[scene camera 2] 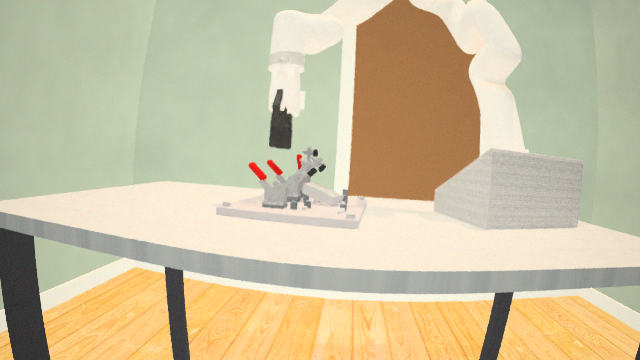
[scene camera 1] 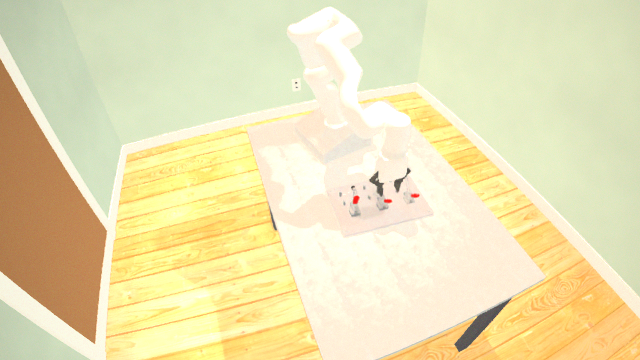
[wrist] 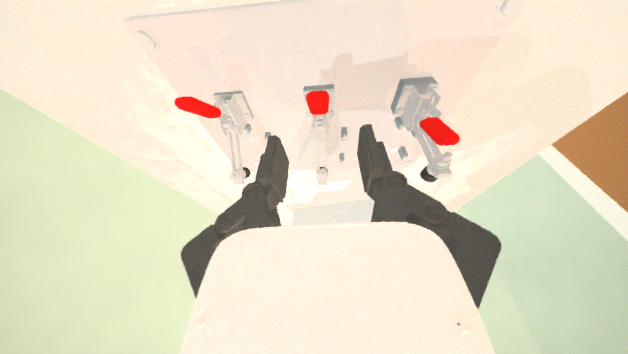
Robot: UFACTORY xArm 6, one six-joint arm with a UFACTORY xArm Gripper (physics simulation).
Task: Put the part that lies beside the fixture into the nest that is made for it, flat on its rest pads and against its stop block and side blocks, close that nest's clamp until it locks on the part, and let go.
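Frame: origin at the arm's base, x ahead, y left, z up, level; metres.
Where they show: gripper, between the fingertips: (scene camera 2: pixel 280 148) (scene camera 1: pixel 388 191) (wrist: pixel 320 144); arm's base, origin of its link: (scene camera 2: pixel 508 171) (scene camera 1: pixel 338 119).
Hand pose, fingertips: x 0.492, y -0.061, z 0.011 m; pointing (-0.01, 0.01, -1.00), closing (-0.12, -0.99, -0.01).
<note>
Each offset is from my fingertips to the top centre of the thing. "spot": to the spot under its first point. Level surfaces: height alone.
The fixture {dx -0.056, dy +0.011, dz -0.105 m} (scene camera 1: pixel 387 223) (scene camera 2: pixel 250 210) (wrist: pixel 280 35) is a pale plate carrying three grey toggle clamps with red handles. In the wrist view these are the left handle {spot: dx +0.035, dy +0.099, dz -0.034 m} (wrist: pixel 197 107), the middle handle {spot: dx +0.019, dy -0.003, dz -0.025 m} (wrist: pixel 317 102) and the right handle {spot: dx -0.032, dy -0.100, dz -0.021 m} (wrist: pixel 440 131). The clamp arms with black tips stand raised in scene camera 2. A pale grey block {dx -0.090, dy +0.024, dz -0.065 m} (scene camera 2: pixel 322 194), seemingly the part, shows sloping low behind the clamps; its outline is washed out in the other views, and I cannot tell which nest it is at. My gripper (scene camera 1: pixel 389 192) (scene camera 2: pixel 280 146) (wrist: pixel 320 144) is partly open and empty, above the clamps.
Small grey blocks {dx -0.081, dy -0.019, dz -0.088 m} (wrist: pixel 344 133) {dx -0.146, dy -0.109, dz -0.083 m} (wrist: pixel 403 153) stand on the plate between the clamps. The robot's grey base (scene camera 2: pixel 535 192) stands on the table {dz -0.120 m} (scene camera 1: pixel 350 290) (scene camera 2: pixel 400 250) behind the fixture. The raised clamp arms and red handles stand close below the fingers.
</note>
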